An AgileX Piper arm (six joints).
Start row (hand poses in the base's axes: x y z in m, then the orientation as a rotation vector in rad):
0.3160 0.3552 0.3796 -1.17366 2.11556 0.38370
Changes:
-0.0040 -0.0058 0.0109 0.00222 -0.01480 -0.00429
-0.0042 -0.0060 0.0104 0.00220 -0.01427 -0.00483
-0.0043 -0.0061 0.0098 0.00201 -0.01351 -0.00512
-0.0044 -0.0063 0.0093 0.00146 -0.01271 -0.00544
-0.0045 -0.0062 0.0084 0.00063 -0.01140 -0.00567
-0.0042 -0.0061 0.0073 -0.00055 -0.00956 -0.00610
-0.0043 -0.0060 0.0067 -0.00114 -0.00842 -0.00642
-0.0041 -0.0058 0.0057 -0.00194 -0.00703 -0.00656
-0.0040 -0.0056 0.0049 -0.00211 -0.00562 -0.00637
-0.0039 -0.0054 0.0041 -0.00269 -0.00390 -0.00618
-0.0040 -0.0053 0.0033 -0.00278 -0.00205 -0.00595
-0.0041 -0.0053 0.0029 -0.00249 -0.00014 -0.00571
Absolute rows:
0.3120 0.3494 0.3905 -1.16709 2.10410 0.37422
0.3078 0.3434 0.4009 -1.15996 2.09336 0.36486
0.3035 0.3373 0.4107 -1.15265 2.08348 0.35571
0.2991 0.3310 0.4200 -1.14535 2.07465 0.34642
0.2946 0.3248 0.4284 -1.13835 2.06737 0.33706
0.2904 0.3187 0.4357 -1.13168 2.06233 0.32751
0.2861 0.3127 0.4424 -1.12508 2.05864 0.31796
0.2820 0.3069 0.4481 -1.11889 2.05650 0.30843
0.2780 0.3013 0.4530 -1.11308 2.05553 0.29971
0.2741 0.2959 0.4571 -1.10792 2.05615 0.29157
0.2701 0.2906 0.4604 -1.10316 2.05829 0.28459
0.2660 0.2853 0.4633 -1.09860 2.06188 0.27917

